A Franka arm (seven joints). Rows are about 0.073 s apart.
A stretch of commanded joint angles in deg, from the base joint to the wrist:
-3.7, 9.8, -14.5, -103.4, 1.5, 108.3, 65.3
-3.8, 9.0, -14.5, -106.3, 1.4, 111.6, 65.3
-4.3, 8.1, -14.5, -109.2, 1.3, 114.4, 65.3
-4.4, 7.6, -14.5, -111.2, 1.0, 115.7, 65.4
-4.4, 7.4, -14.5, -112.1, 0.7, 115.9, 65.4
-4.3, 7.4, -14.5, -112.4, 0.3, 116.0, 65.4
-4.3, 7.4, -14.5, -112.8, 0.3, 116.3, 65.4
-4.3, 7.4, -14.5, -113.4, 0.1, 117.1, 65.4
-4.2, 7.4, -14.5, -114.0, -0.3, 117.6, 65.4
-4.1, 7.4, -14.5, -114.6, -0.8, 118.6, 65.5
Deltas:
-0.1, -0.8, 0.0, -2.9, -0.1, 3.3, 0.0
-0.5, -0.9, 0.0, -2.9, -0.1, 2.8, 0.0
-0.1, -0.5, 0.0, -2.0, -0.3, 1.3, 0.1
0.0, -0.2, 0.0, -0.9, -0.3, 0.2, 0.0
0.1, 0.0, 0.0, -0.3, -0.4, 0.1, 0.0
0.0, 0.0, 0.0, -0.4, 0.0, 0.3, 0.0
0.0, 0.0, 0.0, -0.6, -0.2, 0.8, 0.0
0.1, 0.0, 0.0, -0.6, -0.4, 0.5, 0.0
0.1, 0.0, 0.0, -0.6, -0.5, 1.0, 0.1

